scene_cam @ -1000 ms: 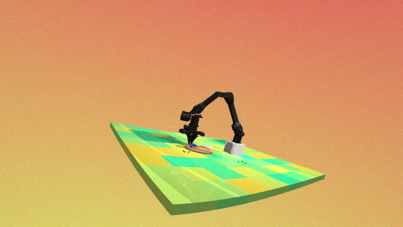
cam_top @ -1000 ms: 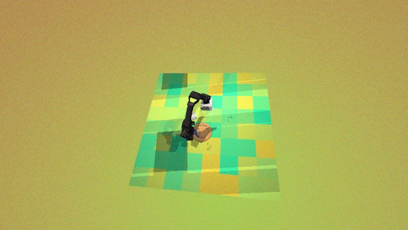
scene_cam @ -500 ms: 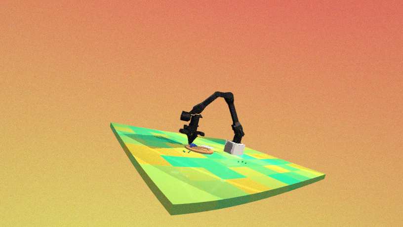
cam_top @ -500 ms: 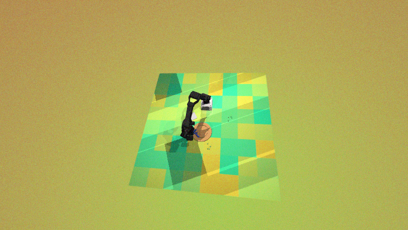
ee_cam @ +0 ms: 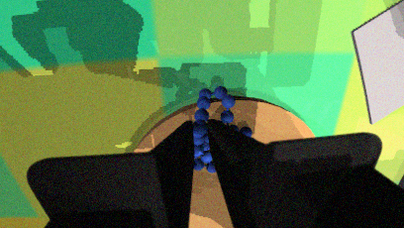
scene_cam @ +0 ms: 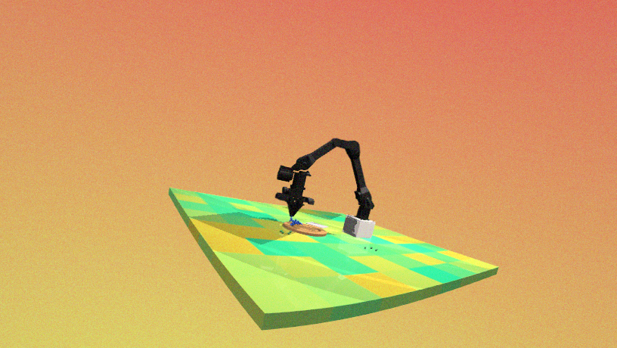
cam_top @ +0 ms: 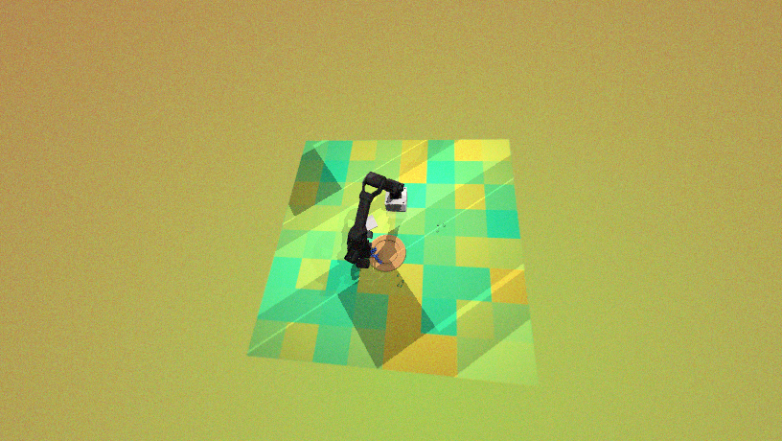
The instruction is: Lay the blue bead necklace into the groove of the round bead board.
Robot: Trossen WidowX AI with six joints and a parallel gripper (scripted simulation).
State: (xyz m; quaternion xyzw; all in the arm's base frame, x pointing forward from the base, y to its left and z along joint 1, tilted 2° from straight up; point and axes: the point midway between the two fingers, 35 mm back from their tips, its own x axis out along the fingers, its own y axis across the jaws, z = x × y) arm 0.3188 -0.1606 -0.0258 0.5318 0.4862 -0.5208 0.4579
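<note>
The round bead board lies 1 cm behind my gripper tip, 9 cm to the left of it and 3 cm below it. Round my gripper tip: flat grey piece: 19 cm behind, 1 cm to the right, 4 cm below.
</note>
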